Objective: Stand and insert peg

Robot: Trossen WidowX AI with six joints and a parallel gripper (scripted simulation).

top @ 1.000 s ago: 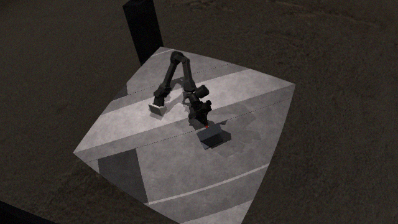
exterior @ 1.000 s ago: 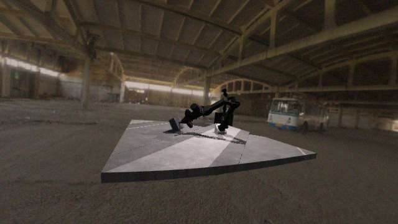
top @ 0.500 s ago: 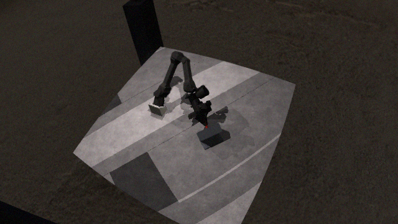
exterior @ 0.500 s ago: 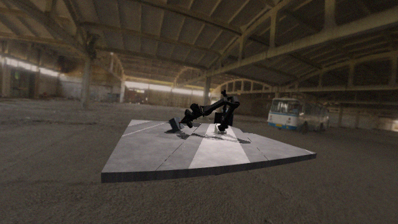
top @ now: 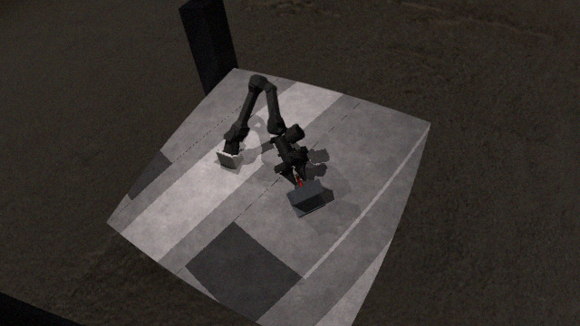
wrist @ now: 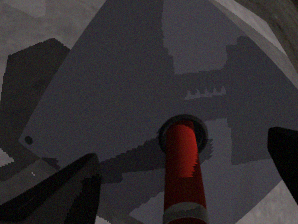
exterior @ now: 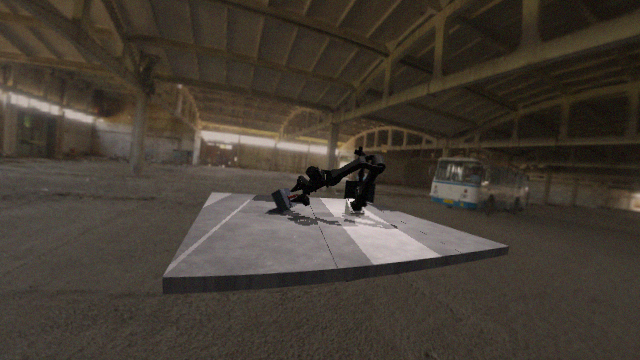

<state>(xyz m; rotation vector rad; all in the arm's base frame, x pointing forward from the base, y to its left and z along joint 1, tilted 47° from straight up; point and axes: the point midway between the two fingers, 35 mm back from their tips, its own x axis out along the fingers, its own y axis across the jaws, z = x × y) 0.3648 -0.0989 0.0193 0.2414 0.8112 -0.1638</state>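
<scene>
Right now my gripper tip is 10 mm to the right of the red peg and 10 mm past it. Also, from my gripper tip: sloped panel 30 mm to the right, 30 mm ahead, 20 mm below.
</scene>
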